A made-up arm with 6 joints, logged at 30 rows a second.
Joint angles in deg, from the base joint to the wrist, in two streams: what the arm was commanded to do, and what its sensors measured. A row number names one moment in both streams.
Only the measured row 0 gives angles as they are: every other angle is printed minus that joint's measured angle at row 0.
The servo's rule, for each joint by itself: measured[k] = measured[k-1] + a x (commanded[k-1-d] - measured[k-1]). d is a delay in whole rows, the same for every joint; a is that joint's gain. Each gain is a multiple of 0.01, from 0.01 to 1. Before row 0 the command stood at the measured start. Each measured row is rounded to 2 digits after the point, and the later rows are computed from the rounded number. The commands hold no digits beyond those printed.
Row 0, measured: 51.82 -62.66 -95.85 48.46 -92.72 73.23
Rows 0 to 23, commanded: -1.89 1.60 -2.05 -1.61 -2.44 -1.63; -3.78 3.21 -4.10 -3.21 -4.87 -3.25; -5.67 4.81 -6.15 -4.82 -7.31 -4.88; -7.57 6.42 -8.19 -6.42 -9.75 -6.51; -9.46 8.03 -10.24 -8.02 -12.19 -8.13; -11.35 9.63 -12.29 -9.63 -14.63 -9.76; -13.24 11.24 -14.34 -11.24 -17.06 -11.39; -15.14 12.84 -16.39 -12.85 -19.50 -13.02; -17.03 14.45 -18.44 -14.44 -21.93 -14.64; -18.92 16.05 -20.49 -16.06 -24.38 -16.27; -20.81 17.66 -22.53 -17.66 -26.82 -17.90; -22.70 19.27 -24.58 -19.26 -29.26 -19.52; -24.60 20.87 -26.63 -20.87 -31.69 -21.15; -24.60 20.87 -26.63 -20.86 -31.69 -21.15; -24.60 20.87 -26.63 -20.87 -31.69 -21.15; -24.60 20.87 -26.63 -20.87 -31.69 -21.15; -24.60 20.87 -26.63 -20.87 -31.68 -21.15; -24.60 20.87 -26.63 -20.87 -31.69 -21.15; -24.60 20.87 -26.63 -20.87 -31.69 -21.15; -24.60 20.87 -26.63 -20.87 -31.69 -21.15; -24.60 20.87 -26.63 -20.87 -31.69 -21.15; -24.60 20.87 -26.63 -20.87 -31.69 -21.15; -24.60 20.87 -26.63 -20.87 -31.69 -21.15; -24.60 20.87 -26.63 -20.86 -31.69 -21.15
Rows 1 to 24, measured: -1.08 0.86 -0.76 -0.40 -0.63 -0.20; -2.62 2.13 -2.00 -1.10 -1.73 -0.57; -4.36 3.58 -3.54 -2.03 -3.18 -1.09; -6.19 5.11 -5.26 -3.13 -4.89 -1.74; -8.05 6.69 -7.10 -4.35 -6.79 -2.51; -9.93 8.28 -9.02 -5.67 -8.83 -3.38; -11.82 9.88 -10.99 -7.06 -10.97 -4.34; -13.71 11.48 -12.99 -8.51 -13.19 -5.38; -15.60 13.08 -15.01 -9.99 -15.46 -6.49; -17.49 14.68 -17.04 -11.51 -17.78 -7.66; -19.38 16.29 -19.07 -13.05 -20.13 -8.89; -21.27 17.90 -21.11 -14.60 -22.50 -10.17; -23.17 19.50 -23.15 -16.17 -24.89 -11.49; -23.99 20.24 -24.44 -17.34 -26.66 -12.65; -24.34 20.58 -25.25 -18.22 -27.97 -13.67; -24.49 20.74 -25.76 -18.88 -28.94 -14.57; -24.55 20.81 -26.08 -19.38 -29.65 -15.36; -24.58 20.84 -26.28 -19.75 -30.18 -16.05; -24.59 20.86 -26.41 -20.03 -30.57 -16.66; -24.60 20.87 -26.49 -20.24 -30.86 -17.20; -24.60 20.87 -26.54 -20.40 -31.08 -17.67; -24.60 20.87 -26.57 -20.52 -31.24 -18.09; -24.60 20.87 -26.59 -20.61 -31.36 -18.46; -24.60 20.87 -26.60 -20.67 -31.45 -18.78
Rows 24 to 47, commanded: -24.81 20.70 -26.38 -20.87 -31.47 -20.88; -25.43 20.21 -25.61 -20.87 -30.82 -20.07; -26.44 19.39 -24.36 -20.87 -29.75 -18.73; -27.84 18.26 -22.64 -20.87 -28.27 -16.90; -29.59 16.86 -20.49 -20.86 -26.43 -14.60; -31.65 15.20 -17.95 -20.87 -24.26 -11.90; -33.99 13.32 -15.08 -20.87 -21.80 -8.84; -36.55 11.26 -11.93 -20.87 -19.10 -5.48; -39.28 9.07 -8.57 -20.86 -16.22 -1.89; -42.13 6.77 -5.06 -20.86 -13.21 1.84; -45.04 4.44 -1.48 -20.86 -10.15 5.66; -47.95 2.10 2.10 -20.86 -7.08 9.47; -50.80 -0.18 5.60 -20.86 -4.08 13.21; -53.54 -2.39 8.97 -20.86 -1.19 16.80; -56.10 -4.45 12.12 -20.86 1.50 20.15; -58.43 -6.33 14.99 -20.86 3.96 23.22; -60.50 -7.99 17.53 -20.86 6.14 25.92; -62.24 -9.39 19.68 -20.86 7.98 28.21; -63.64 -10.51 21.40 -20.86 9.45 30.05; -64.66 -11.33 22.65 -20.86 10.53 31.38; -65.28 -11.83 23.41 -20.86 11.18 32.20; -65.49 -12.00 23.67 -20.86 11.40 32.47; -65.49 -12.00 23.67 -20.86 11.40 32.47; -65.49 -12.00 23.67 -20.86 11.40 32.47
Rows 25 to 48, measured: -24.72 20.78 -26.52 -20.72 -31.46 -19.03; -25.12 20.47 -26.18 -20.76 -31.29 -19.15; -25.87 19.89 -25.51 -20.79 -30.89 -19.10; -26.99 19.01 -24.45 -20.81 -30.21 -18.84; -28.47 17.85 -22.98 -20.82 -29.23 -18.33; -30.28 16.42 -21.12 -20.83 -27.94 -17.56; -32.39 14.75 -18.89 -20.84 -26.34 -16.51; -34.76 12.87 -16.31 -20.85 -24.46 -15.19; -37.34 10.82 -13.45 -20.85 -22.32 -13.59; -40.07 8.63 -10.35 -20.85 -19.95 -11.74; -42.90 6.37 -7.07 -20.85 -17.40 -9.65; -45.78 4.06 -3.68 -20.85 -14.72 -7.36; -48.64 1.77 -0.25 -20.85 -11.95 -4.89; -51.43 -0.48 3.16 -20.85 -9.15 -2.29; -54.09 -2.62 6.48 -20.85 -6.38 0.40; -56.56 -4.62 9.63 -20.85 -3.69 3.14; -58.81 -6.44 12.55 -20.85 -1.13 5.87; -60.77 -8.03 15.19 -20.85 1.24 8.55; -62.41 -9.37 17.49 -20.85 3.37 11.13; -63.69 -10.43 19.40 -20.85 5.23 13.56; -64.60 -11.19 20.88 -20.85 6.78 15.80; -65.11 -11.63 21.91 -20.85 7.98 17.80; -65.33 -11.83 22.56 -20.85 8.87 19.56; -65.42 -11.92 22.97 -20.85 9.53 21.11
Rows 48 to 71, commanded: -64.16 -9.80 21.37 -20.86 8.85 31.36; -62.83 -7.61 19.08 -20.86 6.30 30.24; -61.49 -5.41 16.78 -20.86 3.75 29.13; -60.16 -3.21 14.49 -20.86 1.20 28.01; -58.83 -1.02 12.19 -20.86 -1.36 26.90; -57.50 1.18 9.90 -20.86 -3.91 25.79; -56.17 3.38 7.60 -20.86 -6.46 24.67; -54.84 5.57 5.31 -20.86 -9.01 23.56; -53.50 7.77 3.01 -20.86 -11.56 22.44; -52.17 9.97 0.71 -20.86 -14.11 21.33; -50.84 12.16 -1.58 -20.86 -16.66 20.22; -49.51 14.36 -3.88 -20.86 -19.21 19.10; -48.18 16.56 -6.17 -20.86 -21.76 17.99; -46.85 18.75 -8.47 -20.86 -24.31 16.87; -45.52 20.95 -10.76 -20.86 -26.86 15.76; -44.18 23.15 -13.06 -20.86 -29.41 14.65; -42.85 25.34 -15.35 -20.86 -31.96 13.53; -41.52 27.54 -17.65 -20.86 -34.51 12.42; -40.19 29.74 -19.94 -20.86 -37.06 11.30; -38.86 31.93 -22.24 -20.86 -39.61 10.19; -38.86 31.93 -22.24 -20.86 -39.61 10.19; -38.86 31.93 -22.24 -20.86 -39.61 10.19; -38.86 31.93 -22.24 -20.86 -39.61 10.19; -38.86 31.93 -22.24 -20.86 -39.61 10.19
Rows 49 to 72, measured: -64.70 -10.78 22.38 -20.85 9.35 22.34; -63.63 -9.07 21.16 -20.85 8.56 23.29; -62.41 -7.09 19.54 -20.85 7.31 23.99; -61.13 -4.99 17.67 -20.85 5.72 24.47; -59.82 -2.85 15.64 -20.85 3.88 24.76; -58.50 -0.67 13.52 -20.85 1.85 24.88; -57.17 1.52 11.33 -20.85 -0.31 24.85; -55.84 3.71 9.10 -20.85 -2.57 24.70; -54.51 5.90 6.85 -20.85 -4.91 24.43; -53.18 8.10 4.58 -20.85 -7.30 24.06; -51.85 10.29 2.30 -20.85 -9.73 23.60; -50.52 12.49 0.01 -20.85 -12.19 23.06; -49.19 14.69 -2.28 -20.85 -14.68 22.45; -47.86 16.88 -4.57 -20.85 -17.18 21.78; -46.53 19.08 -6.86 -20.85 -19.70 21.06; -45.19 21.28 -9.15 -20.85 -22.22 20.29; -43.86 23.47 -11.44 -20.85 -24.75 19.48; -42.53 25.67 -13.74 -20.85 -27.29 18.63; -41.20 27.87 -16.03 -20.85 -29.83 17.75; -39.87 30.06 -18.33 -20.85 -32.37 16.84; -39.29 31.07 -19.78 -20.85 -34.25 16.04; -39.04 31.53 -20.69 -20.85 -35.64 15.34; -38.94 31.75 -21.26 -20.85 -36.67 14.72; -38.89 31.85 -21.62 -20.85 -37.43 14.18
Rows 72 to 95, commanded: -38.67 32.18 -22.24 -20.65 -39.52 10.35; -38.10 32.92 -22.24 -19.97 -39.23 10.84; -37.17 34.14 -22.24 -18.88 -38.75 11.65; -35.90 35.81 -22.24 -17.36 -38.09 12.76; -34.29 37.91 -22.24 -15.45 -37.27 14.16; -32.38 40.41 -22.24 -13.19 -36.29 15.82; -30.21 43.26 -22.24 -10.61 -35.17 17.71; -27.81 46.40 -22.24 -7.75 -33.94 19.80; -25.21 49.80 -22.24 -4.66 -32.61 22.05; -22.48 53.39 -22.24 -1.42 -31.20 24.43; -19.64 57.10 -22.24 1.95 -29.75 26.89; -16.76 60.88 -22.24 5.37 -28.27 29.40; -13.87 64.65 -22.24 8.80 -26.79 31.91; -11.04 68.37 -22.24 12.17 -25.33 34.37; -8.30 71.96 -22.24 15.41 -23.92 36.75; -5.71 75.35 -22.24 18.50 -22.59 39.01; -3.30 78.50 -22.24 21.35 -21.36 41.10; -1.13 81.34 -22.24 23.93 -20.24 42.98; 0.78 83.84 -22.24 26.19 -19.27 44.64; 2.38 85.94 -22.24 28.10 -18.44 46.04; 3.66 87.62 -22.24 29.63 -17.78 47.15; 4.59 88.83 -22.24 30.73 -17.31 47.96; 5.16 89.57 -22.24 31.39 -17.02 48.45; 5.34 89.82 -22.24 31.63 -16.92 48.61
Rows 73 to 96, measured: -38.76 32.03 -21.85 -20.80 -37.97 13.72; -38.38 32.51 -21.99 -20.59 -38.30 13.37; -37.69 33.39 -22.08 -20.16 -38.42 13.16; -36.67 34.70 -22.14 -19.46 -38.33 13.11; -35.31 36.43 -22.18 -18.46 -38.05 13.24; -33.64 38.58 -22.20 -17.14 -37.59 13.55; -31.68 41.11 -22.21 -15.51 -36.96 14.05; -29.47 43.97 -22.22 -13.57 -36.17 14.74; -27.04 47.12 -22.23 -11.34 -35.24 15.62; -24.44 50.51 -22.23 -8.86 -34.19 16.68; -21.70 54.07 -22.23 -6.16 -33.04 17.91; -18.88 57.75 -22.23 -3.28 -31.80 19.29; -16.02 61.48 -22.23 -0.26 -30.50 20.80; -13.18 65.20 -22.23 2.85 -29.16 22.43; -10.40 68.85 -22.23 5.99 -27.80 24.15; -7.73 72.36 -22.23 9.12 -26.45 25.93; -5.20 75.68 -22.23 12.18 -25.13 27.75; -2.88 78.74 -22.23 15.12 -23.86 29.58; -0.79 81.49 -22.23 17.89 -22.67 31.39; 1.02 83.89 -22.23 20.44 -21.57 33.15; 2.52 85.90 -22.23 22.74 -20.58 34.83; 3.70 87.48 -22.23 24.74 -19.73 36.41; 4.53 88.61 -22.23 26.40 -19.03 37.85; 4.99 89.26 -22.23 27.71 -18.48 39.14
